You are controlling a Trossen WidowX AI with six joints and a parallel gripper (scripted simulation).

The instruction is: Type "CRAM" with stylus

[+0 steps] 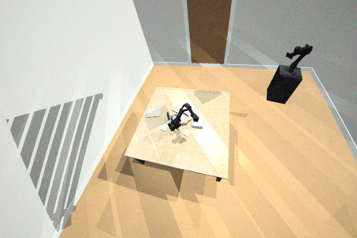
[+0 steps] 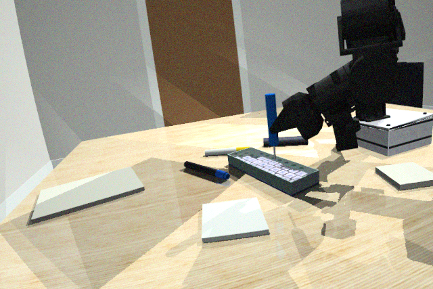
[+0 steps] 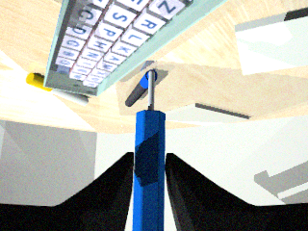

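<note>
Now: the keyboard 9 cm below my gripper tip and 6 cm to the right of it. Also, from my gripper tip: stylus tip 5 cm below; blue stylus 1 cm below.
</note>
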